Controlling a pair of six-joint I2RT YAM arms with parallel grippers.
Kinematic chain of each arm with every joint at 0, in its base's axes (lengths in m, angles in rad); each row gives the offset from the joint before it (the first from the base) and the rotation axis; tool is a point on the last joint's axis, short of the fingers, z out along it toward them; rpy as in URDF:
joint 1: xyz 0 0 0.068 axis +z
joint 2: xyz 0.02 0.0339 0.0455 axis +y
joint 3: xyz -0.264 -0.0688 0 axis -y
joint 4: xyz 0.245 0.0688 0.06 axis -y
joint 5: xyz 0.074 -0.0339 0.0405 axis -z
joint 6: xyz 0.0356 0 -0.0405 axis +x
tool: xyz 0 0 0 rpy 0 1.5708 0
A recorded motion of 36 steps. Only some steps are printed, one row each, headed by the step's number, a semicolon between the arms.
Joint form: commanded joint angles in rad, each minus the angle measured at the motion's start. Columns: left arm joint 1, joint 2, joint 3, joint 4, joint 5, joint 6; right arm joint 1, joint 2, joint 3, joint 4, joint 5, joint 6.
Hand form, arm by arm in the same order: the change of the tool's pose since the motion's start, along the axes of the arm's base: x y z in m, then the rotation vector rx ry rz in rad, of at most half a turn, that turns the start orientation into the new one. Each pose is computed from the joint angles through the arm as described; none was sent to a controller.
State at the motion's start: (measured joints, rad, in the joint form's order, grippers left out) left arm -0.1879 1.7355 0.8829 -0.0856 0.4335 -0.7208; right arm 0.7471 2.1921 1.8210 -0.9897 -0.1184 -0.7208
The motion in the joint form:
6: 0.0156 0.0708 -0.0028 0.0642 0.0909 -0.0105; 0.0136 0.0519 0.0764 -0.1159 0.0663 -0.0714
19: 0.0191 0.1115 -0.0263 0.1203 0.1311 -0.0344; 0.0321 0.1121 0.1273 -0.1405 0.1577 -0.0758
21: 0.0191 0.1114 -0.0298 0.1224 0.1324 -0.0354; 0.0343 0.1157 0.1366 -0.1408 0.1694 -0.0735
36: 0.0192 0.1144 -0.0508 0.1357 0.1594 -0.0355; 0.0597 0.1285 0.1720 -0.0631 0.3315 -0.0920
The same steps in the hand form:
6: 0.0060 0.0013 -0.0179 -0.0752 0.0282 -0.0303; -0.0013 0.0039 -0.0040 -0.1145 0.0094 0.0730
19: 0.0047 0.0015 -0.0327 -0.1161 0.0554 -0.0330; 0.0010 0.0133 -0.0170 -0.2051 -0.0274 0.0839
21: 0.0040 0.0016 -0.0334 -0.1173 0.0575 -0.0329; 0.0017 0.0147 -0.0161 -0.2099 -0.0390 0.0816
36: -0.0007 0.0016 -0.0381 -0.1372 0.0724 -0.0479; 0.0071 0.0289 -0.0104 -0.2613 -0.2236 0.0837

